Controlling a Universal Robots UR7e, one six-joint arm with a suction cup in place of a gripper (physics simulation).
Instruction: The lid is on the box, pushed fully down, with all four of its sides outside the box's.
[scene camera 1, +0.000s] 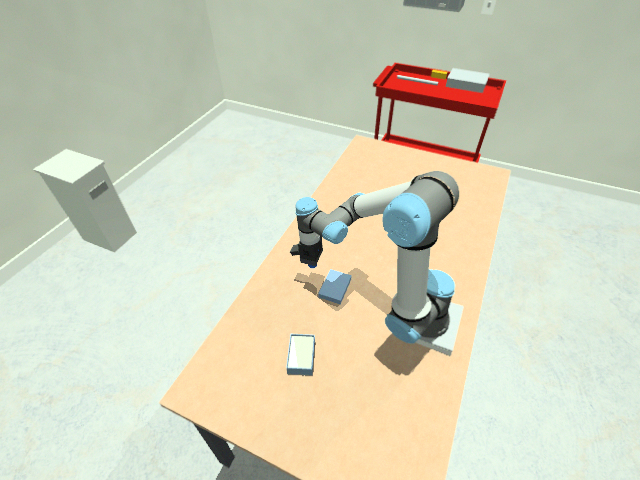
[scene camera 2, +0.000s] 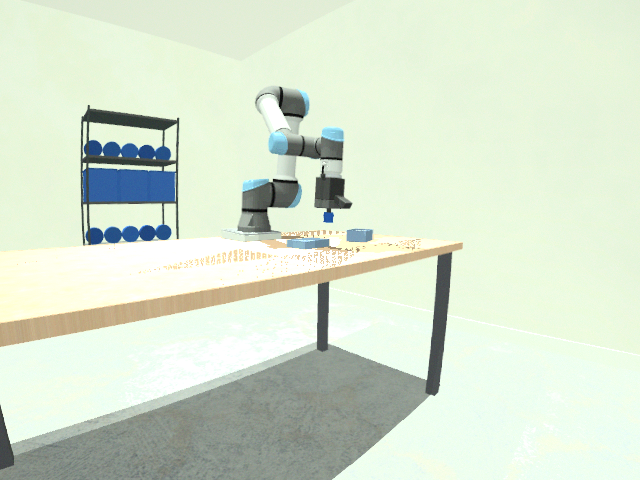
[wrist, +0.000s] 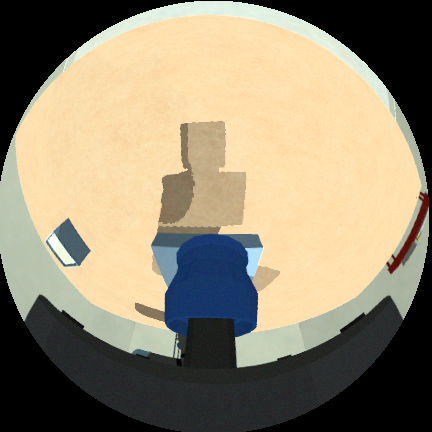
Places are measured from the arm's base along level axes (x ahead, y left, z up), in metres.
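Pixels of known places: hand, its tool point: (scene camera 2: 328, 222) (wrist: 211, 263); arm's base, origin of its link: (scene camera 2: 254, 230).
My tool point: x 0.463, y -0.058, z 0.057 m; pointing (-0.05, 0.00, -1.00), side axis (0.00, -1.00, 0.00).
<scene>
For each thing: its top centre in the pictures, then the offset to it from my tool point.
- lid, centre of its top: (wrist: 206, 272) (scene camera 2: 308, 239) (scene camera 1: 335, 284) 0.066 m down, 0.098 m back, 0.012 m left
- box, centre of its top: (wrist: 58, 252) (scene camera 1: 300, 350) (scene camera 2: 360, 229) 0.045 m down, 0.080 m back, 0.331 m left
The lid (scene camera 1: 334, 287) (scene camera 2: 308, 242) (wrist: 167, 256) is a blue-grey slab. It lies flat on the table with its closed face up, apart from the box. The box (scene camera 1: 300, 371) (scene camera 2: 359, 235) (wrist: 74, 242) has blue-grey walls and a pale inside. It stands upright and uncovered, nearer the front in scene camera 1. My gripper (scene camera 1: 312, 265) (scene camera 2: 328, 221) (wrist: 212, 244), a blue suction cup pointing down, is open and holds nothing. It hangs above the tabletop near the lid, with a visible gap below it. In the wrist view the cup hides much of the lid.
The wooden table (scene camera 1: 258, 392) (scene camera 2: 155, 304) (wrist: 300, 125) bears the lid, the box and the arm's pale base plate (scene camera 1: 457, 317). A red cart (scene camera 1: 434, 101) stands behind the table's far end. A grey bin (scene camera 1: 93, 206) stands on the floor to the left. A shelf rack (scene camera 2: 129, 119) stands at the back.
</scene>
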